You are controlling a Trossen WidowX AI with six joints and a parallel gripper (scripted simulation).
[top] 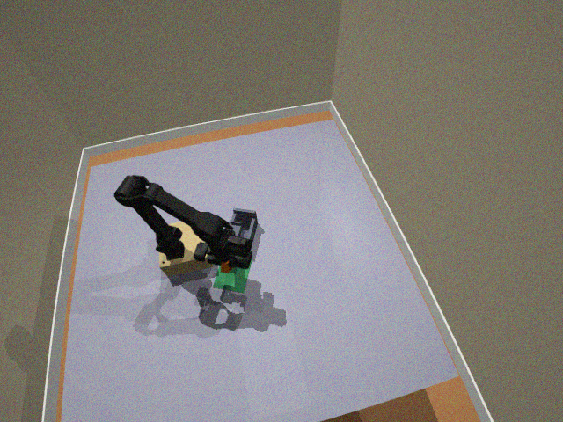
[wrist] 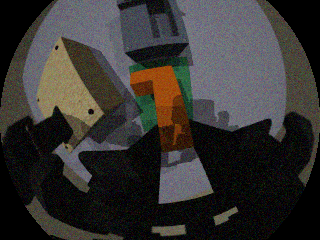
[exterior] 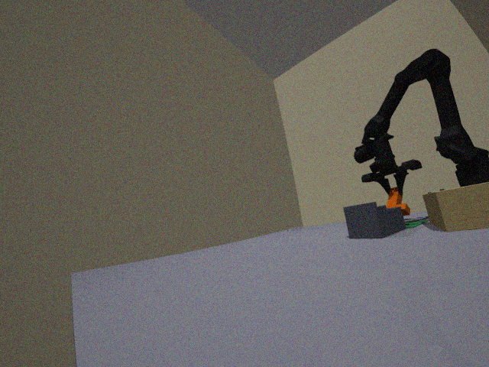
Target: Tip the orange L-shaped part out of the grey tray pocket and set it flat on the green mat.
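Now: the orange L-shaped part 4 cm to the left of my gripper tip and 3 cm below it. Also, from my gripper tip: green mat: 1 cm ahead, 2 cm to the left, 11 cm below.
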